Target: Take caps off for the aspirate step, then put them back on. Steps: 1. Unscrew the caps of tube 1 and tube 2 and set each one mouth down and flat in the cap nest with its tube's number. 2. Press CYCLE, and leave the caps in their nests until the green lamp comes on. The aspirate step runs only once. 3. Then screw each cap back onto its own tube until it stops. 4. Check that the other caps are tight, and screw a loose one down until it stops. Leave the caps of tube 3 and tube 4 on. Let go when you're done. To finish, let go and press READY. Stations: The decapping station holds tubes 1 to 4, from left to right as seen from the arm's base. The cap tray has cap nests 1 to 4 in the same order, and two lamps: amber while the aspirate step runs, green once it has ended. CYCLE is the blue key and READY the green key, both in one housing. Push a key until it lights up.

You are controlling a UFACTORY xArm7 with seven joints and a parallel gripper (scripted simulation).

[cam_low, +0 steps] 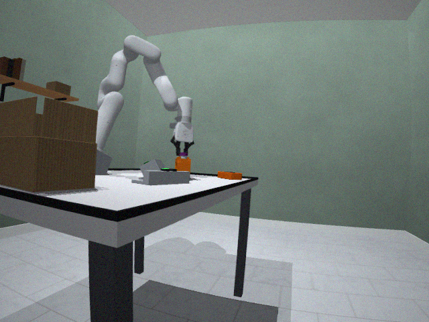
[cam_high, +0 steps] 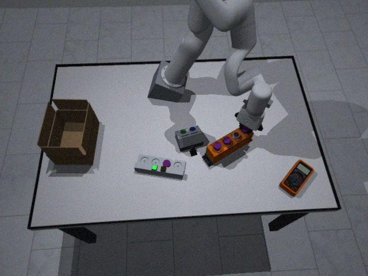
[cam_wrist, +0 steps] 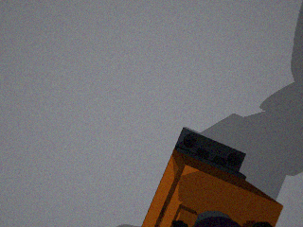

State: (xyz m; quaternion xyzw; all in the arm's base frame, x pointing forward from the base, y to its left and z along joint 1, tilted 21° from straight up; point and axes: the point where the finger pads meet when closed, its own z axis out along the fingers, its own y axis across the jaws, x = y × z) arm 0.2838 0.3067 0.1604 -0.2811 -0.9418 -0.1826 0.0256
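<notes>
Now: hand 2 cm above the tube 1. From my hand the other things lie so: blue key: 2 cm behind, 24 cm to the right, 6 cm below; then green key: 28 cm to the right, 6 cm below; then grey key housing: 1 cm ahead, 26 cm to the right, 8 cm below.
</notes>
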